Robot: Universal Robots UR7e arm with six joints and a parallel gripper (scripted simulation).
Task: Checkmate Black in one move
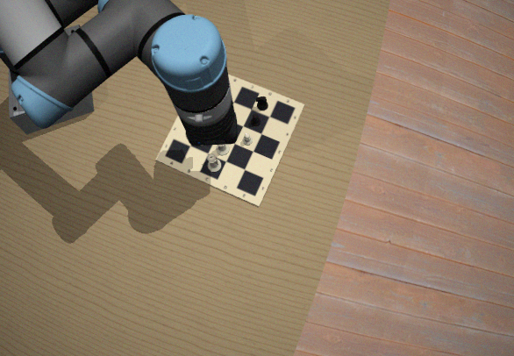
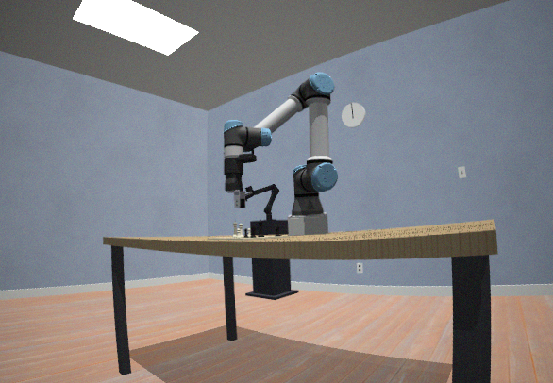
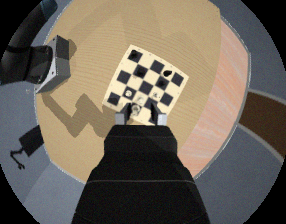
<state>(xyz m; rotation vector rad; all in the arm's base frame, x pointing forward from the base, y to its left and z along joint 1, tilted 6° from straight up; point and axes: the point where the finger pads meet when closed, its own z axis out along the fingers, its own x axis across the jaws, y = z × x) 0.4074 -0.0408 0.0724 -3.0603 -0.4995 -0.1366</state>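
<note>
My gripper is now 4 cm to the right of the chessboard and 13 cm above it. Also, from my hand: dark chess piece: 3 cm behind, 8 cm to the left, 10 cm below.
</note>
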